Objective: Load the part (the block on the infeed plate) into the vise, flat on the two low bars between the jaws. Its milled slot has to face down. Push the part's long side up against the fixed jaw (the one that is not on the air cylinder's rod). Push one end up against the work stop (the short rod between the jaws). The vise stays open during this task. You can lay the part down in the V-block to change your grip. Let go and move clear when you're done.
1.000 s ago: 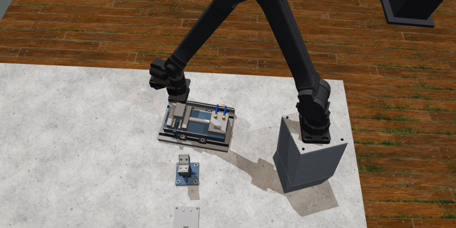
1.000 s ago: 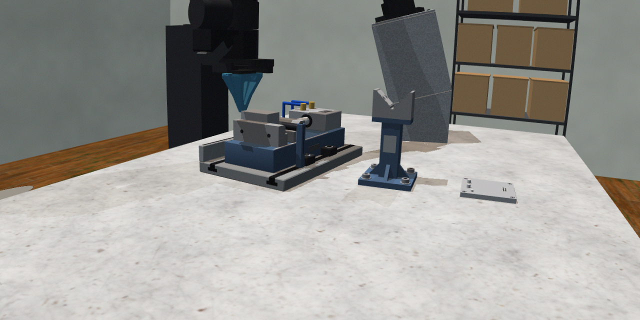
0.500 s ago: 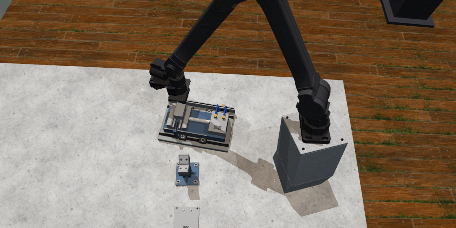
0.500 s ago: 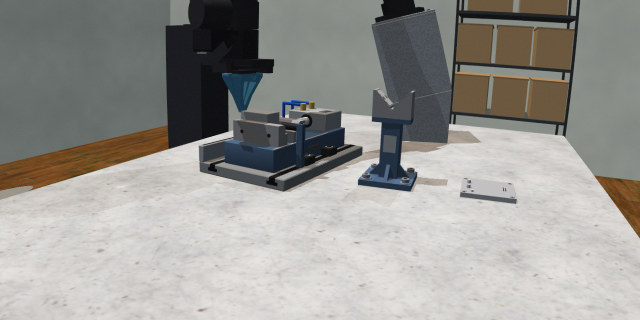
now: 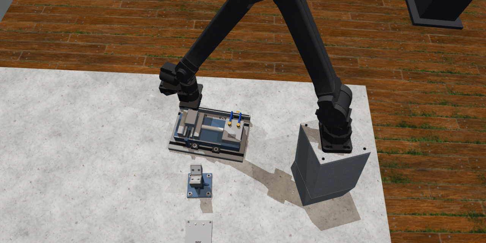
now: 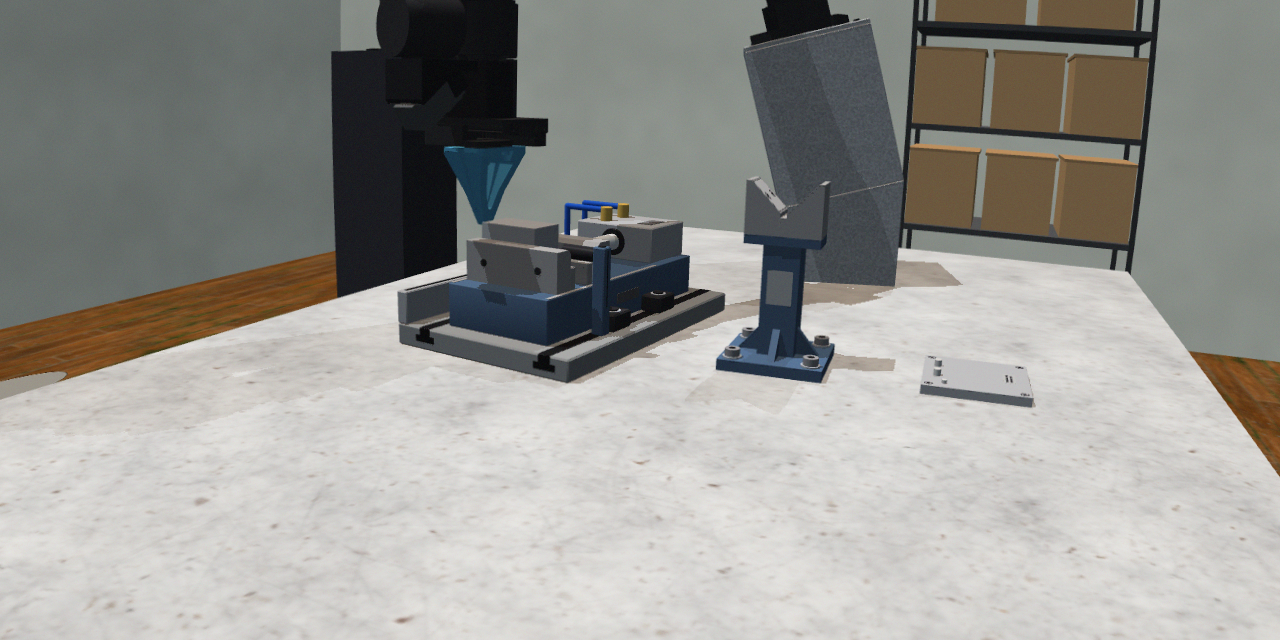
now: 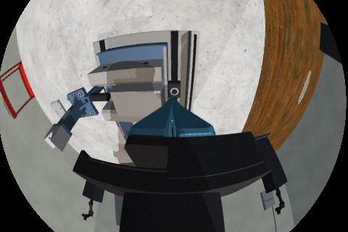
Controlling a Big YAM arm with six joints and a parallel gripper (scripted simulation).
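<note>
My hand is 40 mm to the right of the grey part and 20 mm above it. Also, from my hand: work stop (10 mm ahead, 110 mm to the left, 20 mm below); then moving jaw (30 mm behind, 60 mm to the left, 40 mm below); then fixed jaw (40 mm ahead, 60 mm to the left, 40 mm below).
</note>
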